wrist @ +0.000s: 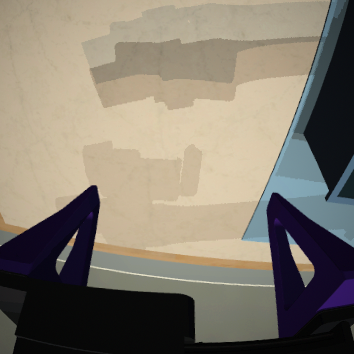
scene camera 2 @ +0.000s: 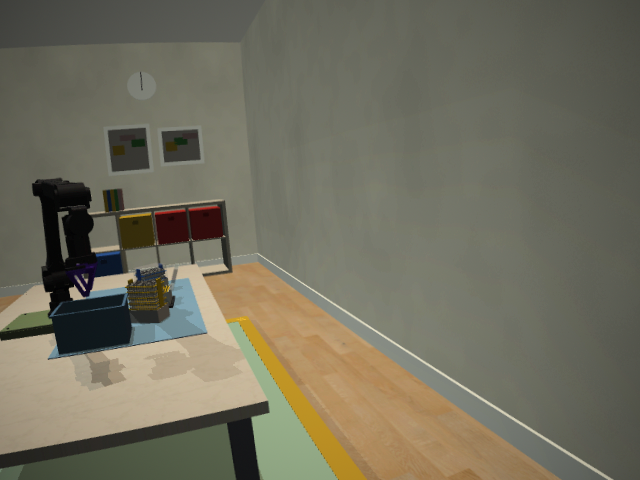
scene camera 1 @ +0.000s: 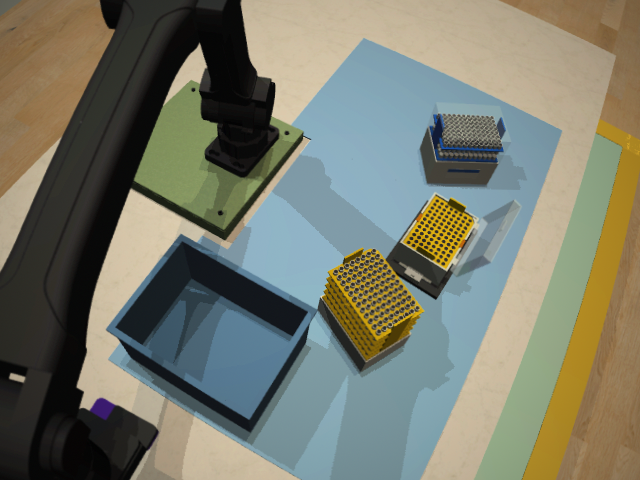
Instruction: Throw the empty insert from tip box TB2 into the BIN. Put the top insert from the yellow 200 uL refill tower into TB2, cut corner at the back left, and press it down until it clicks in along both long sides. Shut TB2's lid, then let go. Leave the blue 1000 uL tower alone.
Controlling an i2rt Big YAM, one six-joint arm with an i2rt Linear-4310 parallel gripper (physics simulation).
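Tip box TB2 [scene camera 1: 413, 260] stands on the blue mat in scene camera 1, its clear lid [scene camera 1: 502, 232] open to the right. A yellow insert [scene camera 1: 439, 229] with empty holes sits in it. The yellow 200 uL tower [scene camera 1: 374, 299] [scene camera 2: 147, 297], stacked with tip-filled inserts, stands nearer the bin. The BIN [scene camera 1: 206, 330] [scene camera 2: 93, 328] is an open dark blue box; its visible floor holds no insert. The blue 1000 uL tower [scene camera 1: 465, 149] stands at the far end. My gripper [wrist: 184, 197] is open and empty, raised near the bin's outer side, away from TB2.
The arm's base stands on a green board [scene camera 1: 170, 155] beside the blue mat [scene camera 1: 361, 103] [scene camera 2: 191, 315]. The BIN's dark wall shows at the right of the wrist view. The pale table [scene camera 2: 155, 392] ends at an edge. A shelf unit [scene camera 2: 227, 237] stands by the back wall.
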